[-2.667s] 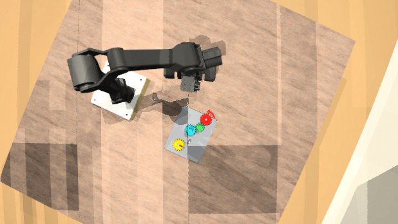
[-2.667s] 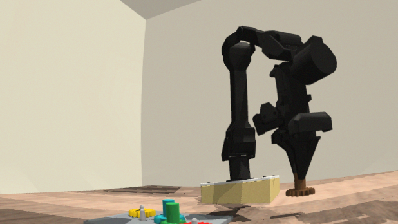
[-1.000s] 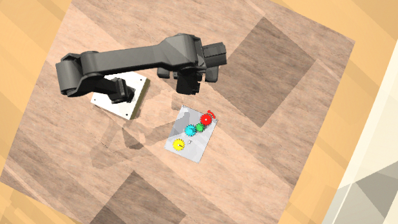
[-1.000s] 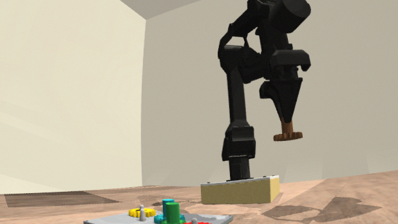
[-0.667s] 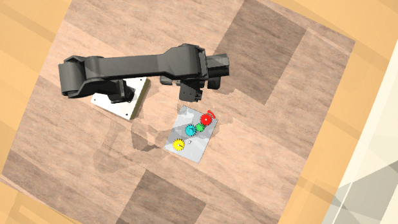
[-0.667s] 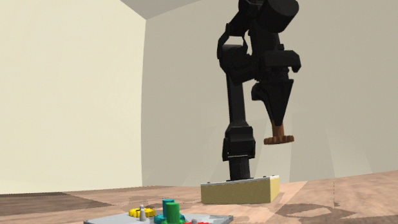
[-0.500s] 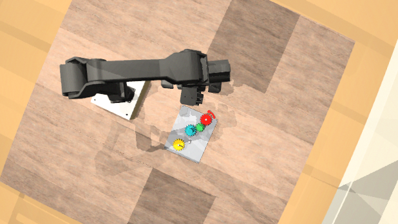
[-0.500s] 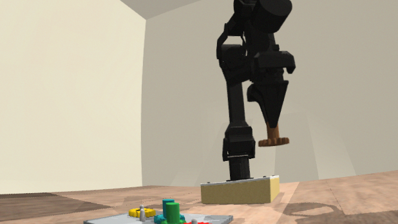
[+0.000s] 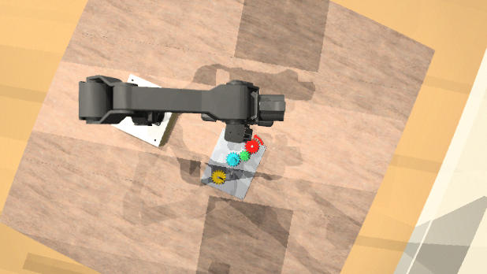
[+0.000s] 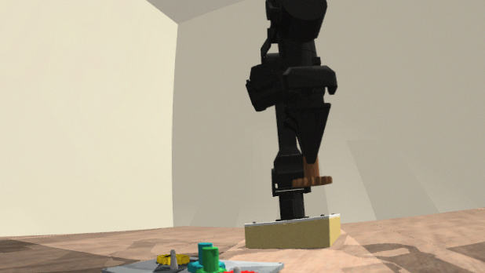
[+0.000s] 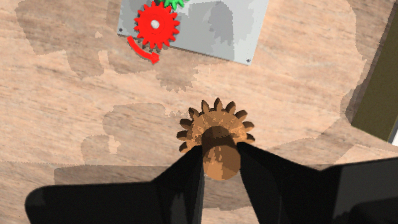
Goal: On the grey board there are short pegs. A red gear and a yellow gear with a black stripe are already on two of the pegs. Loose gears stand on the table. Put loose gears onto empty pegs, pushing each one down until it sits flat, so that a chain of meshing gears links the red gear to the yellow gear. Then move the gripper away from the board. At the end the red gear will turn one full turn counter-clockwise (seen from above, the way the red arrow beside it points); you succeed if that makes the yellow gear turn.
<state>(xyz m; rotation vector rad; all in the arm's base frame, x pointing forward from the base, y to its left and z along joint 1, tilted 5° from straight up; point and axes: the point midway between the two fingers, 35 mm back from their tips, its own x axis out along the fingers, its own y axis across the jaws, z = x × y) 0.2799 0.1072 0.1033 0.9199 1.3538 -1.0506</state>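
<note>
The grey board lies 40 mm ahead of my gripper tip, 160 mm to the right of it and 140 mm below it. Also, from my gripper tip: brown gear 10 mm below; then red gear 80 mm ahead, 80 mm to the right, 130 mm below; then red arrow 90 mm ahead, 40 mm to the right, 140 mm below.
</note>
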